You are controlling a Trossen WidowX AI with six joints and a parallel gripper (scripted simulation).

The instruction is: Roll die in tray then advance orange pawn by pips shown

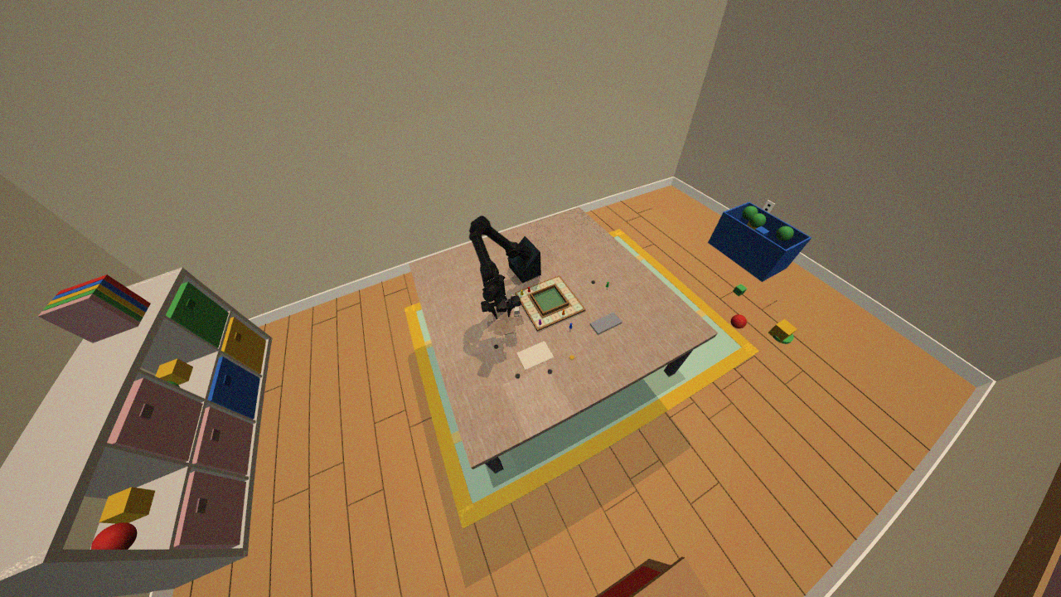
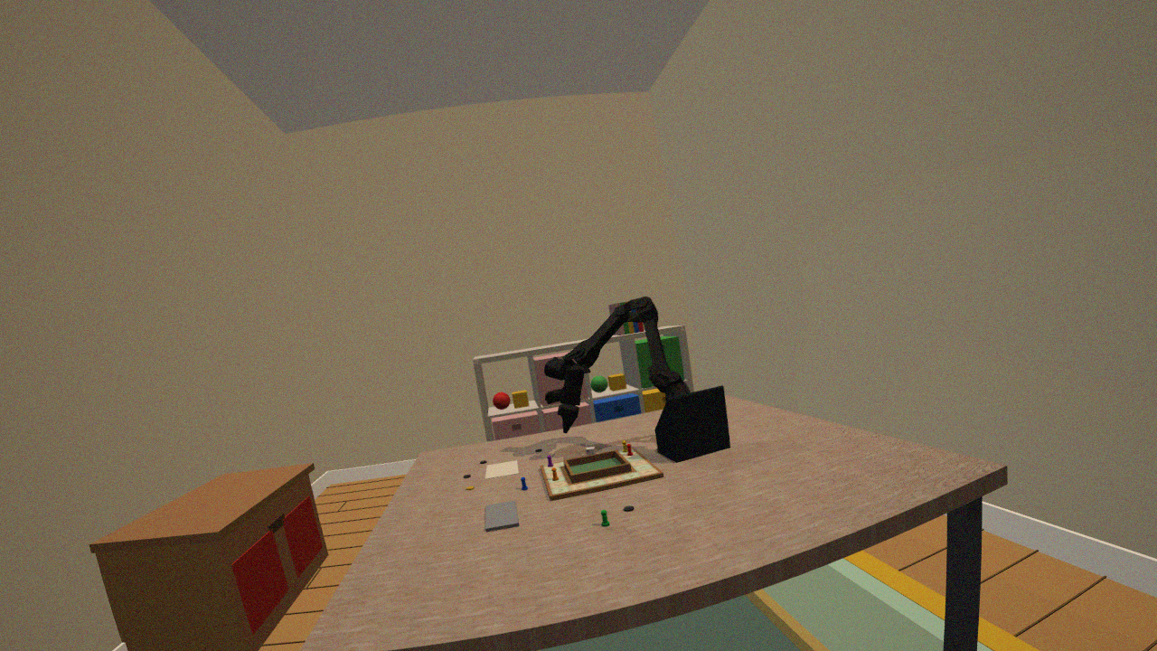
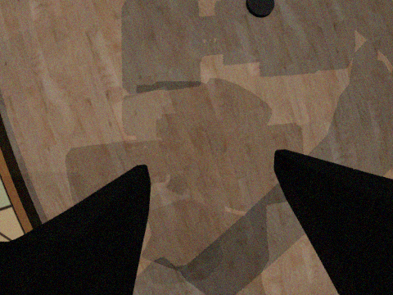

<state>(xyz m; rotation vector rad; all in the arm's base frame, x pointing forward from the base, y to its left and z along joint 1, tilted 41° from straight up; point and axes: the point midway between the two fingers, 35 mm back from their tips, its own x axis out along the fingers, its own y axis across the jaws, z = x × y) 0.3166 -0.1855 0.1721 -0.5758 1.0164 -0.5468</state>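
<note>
My gripper tip is 90 mm to the right of the white die, 60 mm past it and 60 mm above it. Round my gripper tip: purple pawn 170 mm to the left, 70 mm ahead, 50 mm below; pale sheet 220 mm ahead, 80 mm to the left, 70 mm below; yellow pawn 160 mm to the left, 160 mm behind, 50 mm below.
</note>
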